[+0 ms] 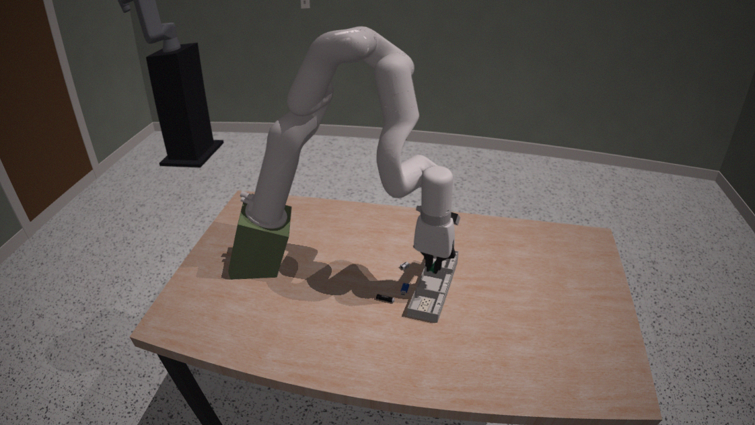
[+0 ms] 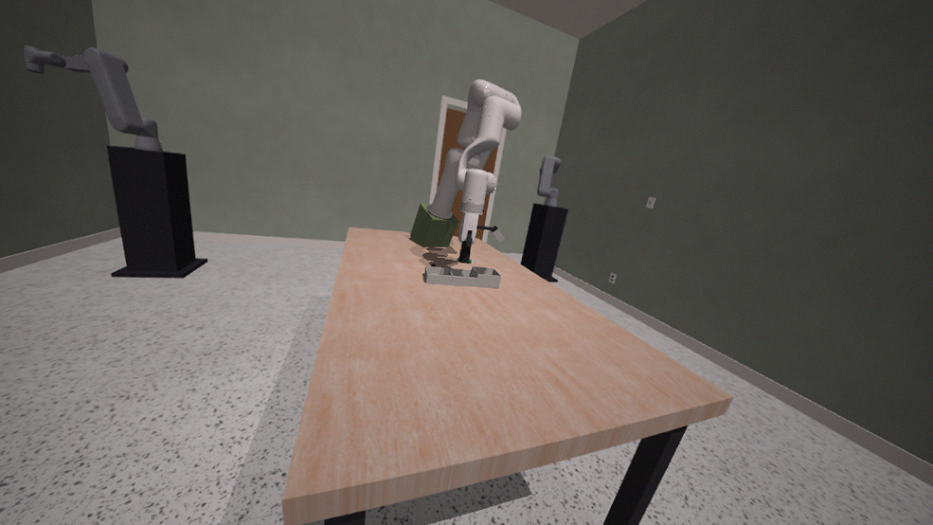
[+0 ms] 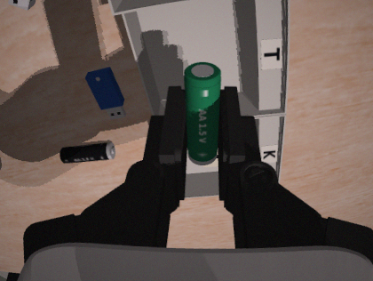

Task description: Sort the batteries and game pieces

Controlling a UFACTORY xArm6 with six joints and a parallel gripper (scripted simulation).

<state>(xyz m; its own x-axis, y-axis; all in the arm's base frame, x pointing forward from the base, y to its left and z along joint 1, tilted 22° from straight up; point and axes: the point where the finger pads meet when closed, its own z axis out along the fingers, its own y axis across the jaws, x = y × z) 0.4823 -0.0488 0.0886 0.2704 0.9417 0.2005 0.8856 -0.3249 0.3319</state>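
Now: hand 7 cm above the bin and 1 cm short of it. Round my hand: green battery: 2 cm below; blue item: 9 cm below, 8 cm behind, 2 cm to the right; white domino: 8 cm to the right, 8 cm below, 1 cm behind.
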